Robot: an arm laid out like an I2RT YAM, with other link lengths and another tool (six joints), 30 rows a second.
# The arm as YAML. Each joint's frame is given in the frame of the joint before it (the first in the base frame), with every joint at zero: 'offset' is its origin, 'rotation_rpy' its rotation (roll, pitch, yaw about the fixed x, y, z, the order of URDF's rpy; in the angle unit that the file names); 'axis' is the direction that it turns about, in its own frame. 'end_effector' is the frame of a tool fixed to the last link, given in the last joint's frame.
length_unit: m
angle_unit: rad
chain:
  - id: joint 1
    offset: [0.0, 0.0, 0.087]
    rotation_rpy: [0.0, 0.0, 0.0]
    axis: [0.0, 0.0, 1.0]
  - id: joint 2
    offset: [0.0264, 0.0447, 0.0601]
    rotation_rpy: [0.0, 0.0, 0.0]
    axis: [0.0, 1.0, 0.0]
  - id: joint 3
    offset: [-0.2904, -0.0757, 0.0]
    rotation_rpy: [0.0, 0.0, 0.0]
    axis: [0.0, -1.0, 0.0]
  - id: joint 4
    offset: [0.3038, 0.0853, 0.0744]
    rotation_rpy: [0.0, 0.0, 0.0]
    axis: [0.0, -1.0, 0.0]
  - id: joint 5
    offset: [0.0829, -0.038, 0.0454]
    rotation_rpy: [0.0, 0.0, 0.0]
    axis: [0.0, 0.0, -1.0]
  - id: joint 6
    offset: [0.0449, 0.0, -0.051]
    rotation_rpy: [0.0, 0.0, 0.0]
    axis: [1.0, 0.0, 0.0]
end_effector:
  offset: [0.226, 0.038, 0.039]
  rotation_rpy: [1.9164, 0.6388, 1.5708]
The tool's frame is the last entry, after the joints.
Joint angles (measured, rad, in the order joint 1, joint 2, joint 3, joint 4, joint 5, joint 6), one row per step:
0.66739, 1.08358, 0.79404, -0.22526, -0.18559, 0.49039
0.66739, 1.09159, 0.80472, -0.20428, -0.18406, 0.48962
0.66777, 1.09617, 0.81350, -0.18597, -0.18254, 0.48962
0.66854, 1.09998, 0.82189, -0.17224, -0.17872, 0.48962
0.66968, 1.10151, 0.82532, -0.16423, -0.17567, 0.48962
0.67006, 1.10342, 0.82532, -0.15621, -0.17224, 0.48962
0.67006, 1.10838, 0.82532, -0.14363, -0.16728, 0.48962
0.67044, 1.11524, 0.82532, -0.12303, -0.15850, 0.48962
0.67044, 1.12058, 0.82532, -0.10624, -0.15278, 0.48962
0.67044, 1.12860, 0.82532, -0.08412, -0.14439, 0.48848
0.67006, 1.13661, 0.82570, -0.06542, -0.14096, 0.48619
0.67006, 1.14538, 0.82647, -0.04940, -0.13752, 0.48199
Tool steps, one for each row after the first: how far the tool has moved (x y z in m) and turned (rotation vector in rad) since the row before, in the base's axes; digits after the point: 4 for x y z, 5 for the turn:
0.0043, 0.0029, 0.0096, 0.01363, -0.01955, -0.00098
0.0032, 0.0023, 0.0093, 0.01338, -0.01811, -0.00097
0.0029, 0.0015, 0.0079, 0.01001, -0.01542, -0.00265
0.0013, 0.0008, 0.0040, 0.00512, -0.00859, -0.00161
0.0014, 0.0002, 0.0016, 0.00265, -0.00569, -0.00273
0.0026, 0.0004, 0.0015, 0.00311, -0.00726, -0.00451
0.0041, 0.0005, 0.0032, 0.00573, -0.01299, -0.00764
0.0031, 0.0005, 0.0028, 0.00534, -0.01038, -0.00525
0.0042, 0.0006, 0.0031, 0.00552, -0.01383, -0.00731
0.0030, 0.0011, 0.0023, 0.00443, -0.01103, -0.00272
0.0027, 0.0013, 0.0012, 0.00133, -0.00993, -0.00169

